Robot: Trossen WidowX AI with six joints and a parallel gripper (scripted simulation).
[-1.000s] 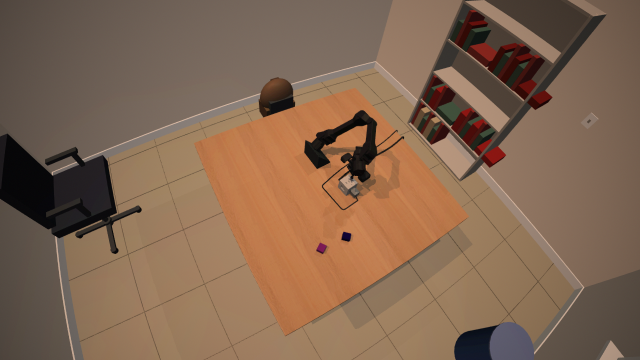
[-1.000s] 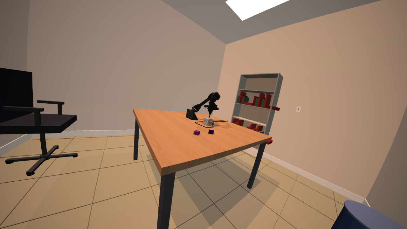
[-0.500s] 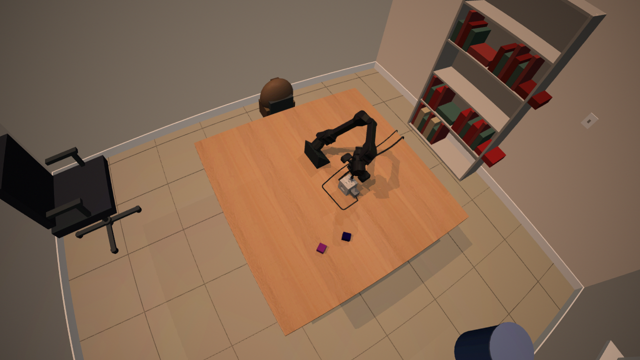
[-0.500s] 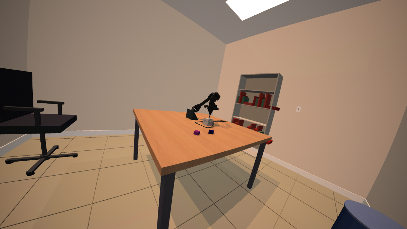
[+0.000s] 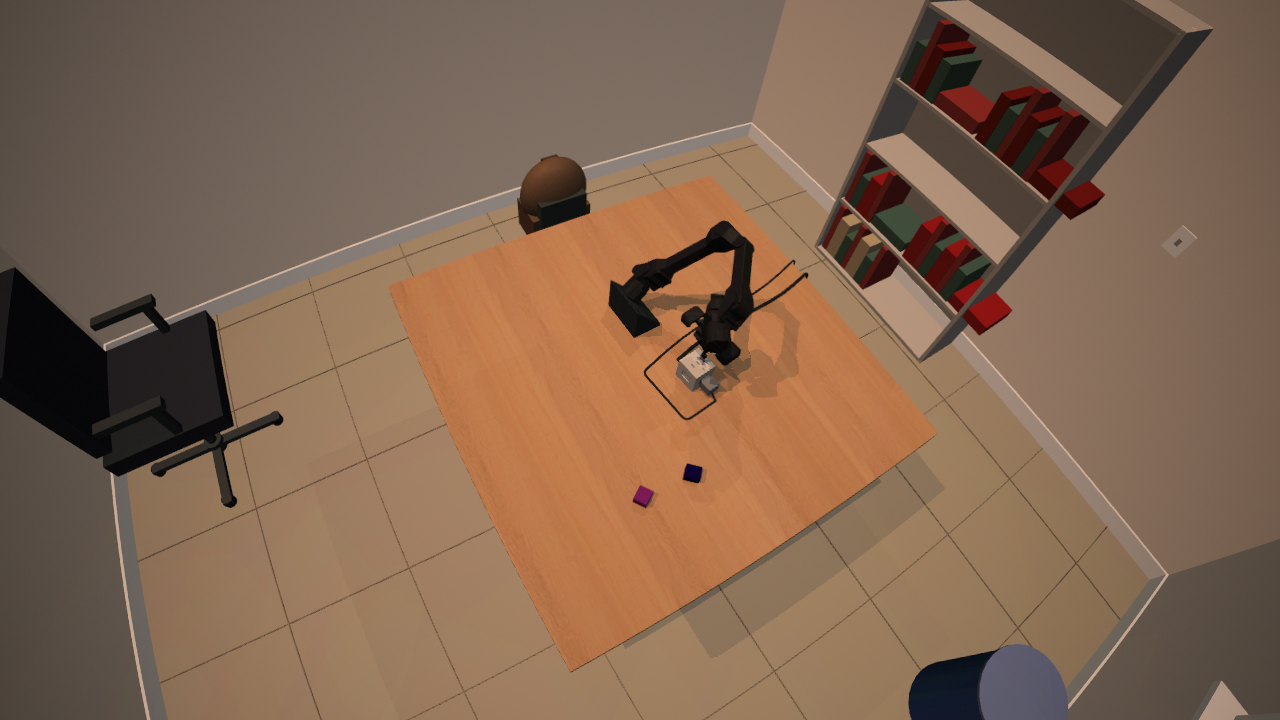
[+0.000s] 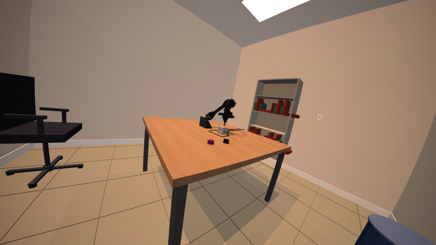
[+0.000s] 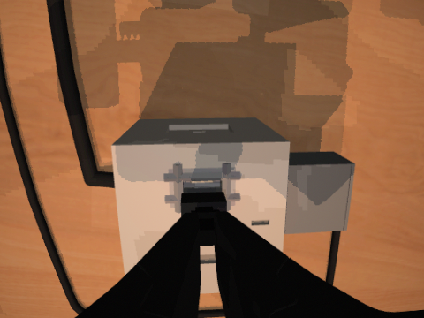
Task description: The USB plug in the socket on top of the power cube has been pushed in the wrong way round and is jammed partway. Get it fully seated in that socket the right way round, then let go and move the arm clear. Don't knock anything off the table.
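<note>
Now: the black USB plug 2 cm below my gripper tip. Also, from my gripper tip: framed USB socket: 5 cm below; then dark blue cube: 28 cm ahead, 17 cm to the right, 11 cm below; then magenta cube: 29 cm ahead, 33 cm to the right, 11 cm below.
</note>
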